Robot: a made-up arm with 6 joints.
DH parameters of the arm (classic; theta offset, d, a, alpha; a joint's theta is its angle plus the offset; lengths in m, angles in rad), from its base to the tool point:
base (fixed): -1.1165 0 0.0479 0
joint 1: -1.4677 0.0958 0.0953 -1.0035
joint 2: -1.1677 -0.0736 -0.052 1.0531
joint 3: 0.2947 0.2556 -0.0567 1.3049
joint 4: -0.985 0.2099 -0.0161 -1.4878
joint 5: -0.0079 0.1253 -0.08 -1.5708
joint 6: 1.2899 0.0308 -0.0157 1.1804
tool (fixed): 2.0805 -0.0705 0 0
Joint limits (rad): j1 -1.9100..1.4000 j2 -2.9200..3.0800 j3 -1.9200..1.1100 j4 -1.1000..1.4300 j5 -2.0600..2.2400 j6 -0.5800..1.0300
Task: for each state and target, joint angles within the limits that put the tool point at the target. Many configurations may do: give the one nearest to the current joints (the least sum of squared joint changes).
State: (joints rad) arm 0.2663 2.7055 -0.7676 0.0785 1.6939 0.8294
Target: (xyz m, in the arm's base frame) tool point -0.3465 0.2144 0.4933
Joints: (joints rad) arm -0.2046 1.9118 -1.1585 -0.0251 1.7819 0.7490
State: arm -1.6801 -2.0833 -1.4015 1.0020 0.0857 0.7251
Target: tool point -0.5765 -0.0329 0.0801
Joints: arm -1.2387 -2.2917 -1.6274 1.0902 0.1561 0.7211
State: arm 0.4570 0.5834 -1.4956 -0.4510 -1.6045 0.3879
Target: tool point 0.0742 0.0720 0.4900
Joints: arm 0.1262 0.9212 -1.6478 0.2270 -0.8588 0.4704
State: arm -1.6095 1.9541 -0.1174 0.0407 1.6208 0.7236
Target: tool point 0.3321 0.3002 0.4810
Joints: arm -1.8693 1.4913 -0.3526 0.1068 1.5759 0.7016
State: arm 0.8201 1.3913 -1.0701 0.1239 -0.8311 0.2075
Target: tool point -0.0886 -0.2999 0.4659
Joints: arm 1.0414 1.7583 -1.0300 0.0132 -0.9945 0.2095
